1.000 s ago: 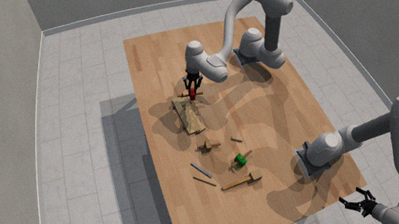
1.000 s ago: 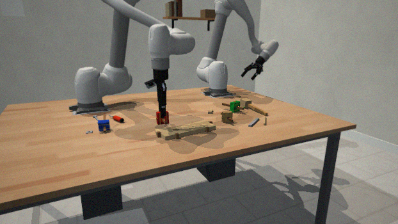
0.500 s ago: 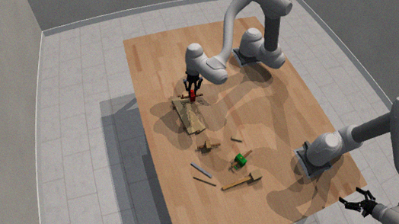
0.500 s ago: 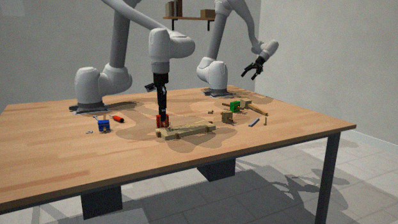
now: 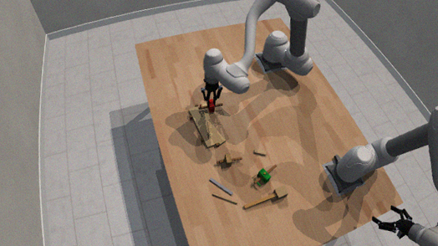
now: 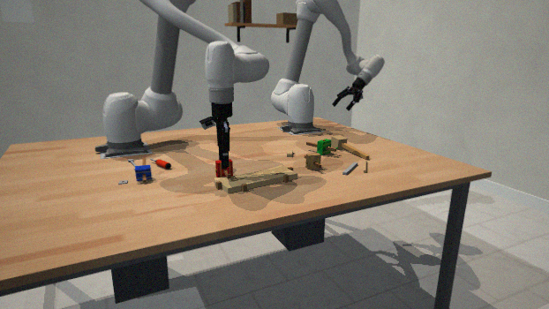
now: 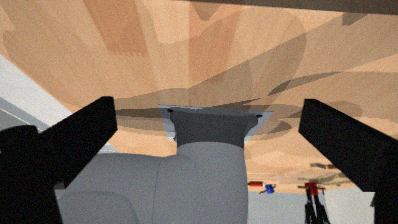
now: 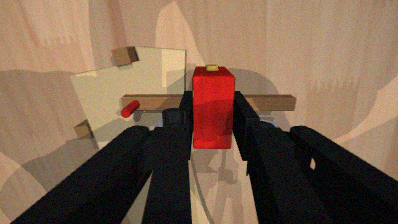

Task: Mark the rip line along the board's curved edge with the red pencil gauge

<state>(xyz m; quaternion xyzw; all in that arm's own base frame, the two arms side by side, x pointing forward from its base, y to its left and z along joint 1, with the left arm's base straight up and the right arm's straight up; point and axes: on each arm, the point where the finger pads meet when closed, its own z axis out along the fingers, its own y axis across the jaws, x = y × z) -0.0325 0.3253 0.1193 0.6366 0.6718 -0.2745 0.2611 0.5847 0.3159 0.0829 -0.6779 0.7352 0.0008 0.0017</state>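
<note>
My right gripper is now 11 cm to the right of the pale board, 8 cm short of it and 7 cm above it. Round my right hand: red pencil gauge 4 cm below, 2 cm to the right, 1 cm ahead; then red-handled screwdriver 29 cm behind, 19 cm to the right, 7 cm below; then blue gauge 27 cm to the right, 15 cm behind, 7 cm below.
</note>
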